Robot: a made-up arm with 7 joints. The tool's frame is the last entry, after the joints. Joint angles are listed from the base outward. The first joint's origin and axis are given. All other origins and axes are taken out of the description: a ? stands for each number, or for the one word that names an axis. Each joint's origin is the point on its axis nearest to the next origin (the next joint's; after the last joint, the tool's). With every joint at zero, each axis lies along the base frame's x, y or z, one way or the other. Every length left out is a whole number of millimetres.
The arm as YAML. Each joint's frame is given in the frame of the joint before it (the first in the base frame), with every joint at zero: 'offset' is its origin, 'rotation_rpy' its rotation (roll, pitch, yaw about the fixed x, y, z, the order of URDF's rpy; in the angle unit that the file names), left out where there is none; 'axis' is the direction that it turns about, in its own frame. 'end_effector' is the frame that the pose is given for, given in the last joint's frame.
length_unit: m
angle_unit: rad
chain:
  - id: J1
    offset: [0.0, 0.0, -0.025]
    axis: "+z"
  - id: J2
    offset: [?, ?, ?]
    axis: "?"
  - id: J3
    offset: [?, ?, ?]
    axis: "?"
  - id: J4
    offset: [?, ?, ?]
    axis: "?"
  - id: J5
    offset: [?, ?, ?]
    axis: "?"
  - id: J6
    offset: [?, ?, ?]
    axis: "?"
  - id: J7
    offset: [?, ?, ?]
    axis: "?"
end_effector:
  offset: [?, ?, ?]
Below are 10 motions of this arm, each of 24 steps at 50 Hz.
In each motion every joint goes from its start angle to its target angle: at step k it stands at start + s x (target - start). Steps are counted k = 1, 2, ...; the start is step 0. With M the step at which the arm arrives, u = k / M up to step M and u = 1 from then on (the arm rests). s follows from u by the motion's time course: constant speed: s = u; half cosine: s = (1 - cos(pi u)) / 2; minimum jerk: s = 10 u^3 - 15 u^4 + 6 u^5.
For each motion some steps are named. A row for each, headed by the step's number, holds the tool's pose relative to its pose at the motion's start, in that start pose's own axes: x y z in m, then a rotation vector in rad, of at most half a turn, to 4 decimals.
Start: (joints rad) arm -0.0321 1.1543 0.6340 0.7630 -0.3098 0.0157 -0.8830
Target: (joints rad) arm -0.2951 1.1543 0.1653 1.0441 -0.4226 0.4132 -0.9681
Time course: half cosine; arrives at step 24
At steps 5, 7, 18, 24:
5: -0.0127 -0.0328 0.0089 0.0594 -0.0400 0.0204
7: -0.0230 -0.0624 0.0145 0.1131 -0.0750 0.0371
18: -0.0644 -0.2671 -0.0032 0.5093 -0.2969 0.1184
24: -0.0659 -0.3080 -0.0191 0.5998 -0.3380 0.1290

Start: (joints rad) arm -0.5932 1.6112 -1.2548 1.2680 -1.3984 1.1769 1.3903
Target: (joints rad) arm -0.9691 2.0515 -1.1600 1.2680 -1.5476 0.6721 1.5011
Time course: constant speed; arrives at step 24
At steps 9, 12, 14, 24:
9: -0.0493 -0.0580 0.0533 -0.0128 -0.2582 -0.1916
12: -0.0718 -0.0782 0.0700 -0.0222 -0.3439 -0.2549
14: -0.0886 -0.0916 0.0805 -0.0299 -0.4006 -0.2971
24: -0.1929 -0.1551 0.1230 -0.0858 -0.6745 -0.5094

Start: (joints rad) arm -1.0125 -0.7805 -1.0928 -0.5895 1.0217 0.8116 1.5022
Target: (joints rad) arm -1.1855 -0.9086 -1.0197 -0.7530 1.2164 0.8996 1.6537
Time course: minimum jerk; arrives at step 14
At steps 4, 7, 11, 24:
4: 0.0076 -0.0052 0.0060 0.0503 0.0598 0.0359
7: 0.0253 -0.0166 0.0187 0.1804 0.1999 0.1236
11: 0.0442 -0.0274 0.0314 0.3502 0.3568 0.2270
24: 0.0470 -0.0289 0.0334 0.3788 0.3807 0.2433

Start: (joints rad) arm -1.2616 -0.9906 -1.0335 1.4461 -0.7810 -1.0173 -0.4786
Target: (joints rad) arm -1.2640 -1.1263 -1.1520 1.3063 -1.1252 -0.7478 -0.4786
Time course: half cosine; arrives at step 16
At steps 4, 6, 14, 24:
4: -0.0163 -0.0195 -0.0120 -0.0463 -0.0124 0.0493
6: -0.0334 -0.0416 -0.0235 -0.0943 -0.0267 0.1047
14: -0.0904 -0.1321 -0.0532 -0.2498 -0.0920 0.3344
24: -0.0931 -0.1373 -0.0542 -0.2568 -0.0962 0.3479

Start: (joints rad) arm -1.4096 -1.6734 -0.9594 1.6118 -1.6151 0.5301 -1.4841
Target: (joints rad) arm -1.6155 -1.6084 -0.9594 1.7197 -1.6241 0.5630 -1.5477
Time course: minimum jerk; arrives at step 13
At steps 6, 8, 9, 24:
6: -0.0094 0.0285 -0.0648 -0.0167 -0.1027 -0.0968
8: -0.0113 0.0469 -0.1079 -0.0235 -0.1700 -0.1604
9: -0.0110 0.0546 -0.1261 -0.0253 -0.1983 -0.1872
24: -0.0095 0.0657 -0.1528 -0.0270 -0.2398 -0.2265

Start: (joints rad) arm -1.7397 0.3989 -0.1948 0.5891 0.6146 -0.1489 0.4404
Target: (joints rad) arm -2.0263 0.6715 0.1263 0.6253 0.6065 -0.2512 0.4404
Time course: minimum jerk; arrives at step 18
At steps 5, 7, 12, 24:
5: 0.0067 -0.0173 0.0281 0.0624 -0.0341 -0.0199
7: 0.0114 -0.0400 0.0615 0.1381 -0.0756 -0.0401
12: 0.0051 -0.1181 0.1546 0.3649 -0.1993 -0.0747
24: -0.0057 -0.1548 0.1895 0.4605 -0.2503 -0.0777

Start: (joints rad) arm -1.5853 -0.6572 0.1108 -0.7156 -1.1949 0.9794 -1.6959
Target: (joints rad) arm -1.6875 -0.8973 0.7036 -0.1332 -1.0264 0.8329 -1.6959
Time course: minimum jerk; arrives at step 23
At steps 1, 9, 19, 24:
1: -0.0002 0.0000 0.0001 -0.0005 0.0004 0.0004
9: -0.0610 -0.0178 0.0351 -0.2088 0.1413 0.1532
19: -0.1736 -0.0625 0.0980 -0.7477 0.3125 0.4757
24: -0.1801 -0.0654 0.1006 -0.7835 0.3162 0.4934

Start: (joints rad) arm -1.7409 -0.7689 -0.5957 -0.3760 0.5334 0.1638 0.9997
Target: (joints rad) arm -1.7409 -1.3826 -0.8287 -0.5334 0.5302 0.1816 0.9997
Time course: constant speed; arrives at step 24
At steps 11, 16, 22, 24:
11: 0.0687 0.1092 -0.0655 -0.3047 0.1856 -0.0797
16: 0.0942 0.1514 -0.1073 -0.4466 0.2638 -0.1105
22: 0.1186 0.1946 -0.1652 -0.6194 0.3519 -0.1426
24: 0.1251 0.2070 -0.1860 -0.6776 0.3799 -0.1520

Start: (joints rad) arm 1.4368 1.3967 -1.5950 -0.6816 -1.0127 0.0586 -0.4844
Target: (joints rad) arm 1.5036 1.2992 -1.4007 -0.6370 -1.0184 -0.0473 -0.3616
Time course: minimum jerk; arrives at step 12
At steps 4, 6, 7, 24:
4: 0.0057 0.0048 -0.0021 0.0508 0.0570 0.0434
6: 0.0134 0.0117 -0.0054 0.1221 0.1344 0.1028
7: 0.0173 0.0156 -0.0072 0.1604 0.1747 0.1339
24: 0.0258 0.0250 -0.0117 0.2481 0.2642 0.2031

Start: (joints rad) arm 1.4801 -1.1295 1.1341 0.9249 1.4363 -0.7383 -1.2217
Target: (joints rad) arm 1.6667 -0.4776 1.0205 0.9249 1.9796 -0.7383 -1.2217
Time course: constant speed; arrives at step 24
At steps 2, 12, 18, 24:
2: 0.0047 0.0040 -0.0137 -0.0811 -0.0214 -0.0325
12: 0.0393 0.0214 -0.0930 -0.4709 -0.1462 -0.2236
18: 0.0706 0.0255 -0.1467 -0.6908 -0.2339 -0.3599
24: 0.1106 0.0214 -0.2014 -0.8990 -0.3300 -0.5114

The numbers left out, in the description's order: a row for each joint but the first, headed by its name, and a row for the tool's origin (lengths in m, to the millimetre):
J2: xyz -0.059 0.067 0.0, axis +x
J3: xyz 0.0 0.081 -0.016, axis +y
J4: xyz 0.119 0.0 0.321, axis +x
J5: xyz 0.0 0.067 0.14, axis +y
J6: xyz -0.029 0.0 0.15, axis -x
J7: xyz 0.0 0.253 -0.141, axis +z
tool: xyz -0.036 -0.129 0.0

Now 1 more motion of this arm.
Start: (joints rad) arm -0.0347 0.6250 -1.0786 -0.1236 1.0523 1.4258 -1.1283
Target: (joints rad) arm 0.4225 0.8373 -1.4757 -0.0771 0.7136 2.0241 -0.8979
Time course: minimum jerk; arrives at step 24
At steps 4, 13, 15, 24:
4: 0.0013 -0.0014 -0.0149 0.0093 -0.0177 -0.0063
13: 0.0314 -0.0021 -0.2218 0.0825 -0.2230 -0.1234
15: 0.0401 0.0016 -0.2713 0.0798 -0.2569 -0.1572
24: 0.0543 0.0098 -0.3566 0.0497 -0.2954 -0.2145

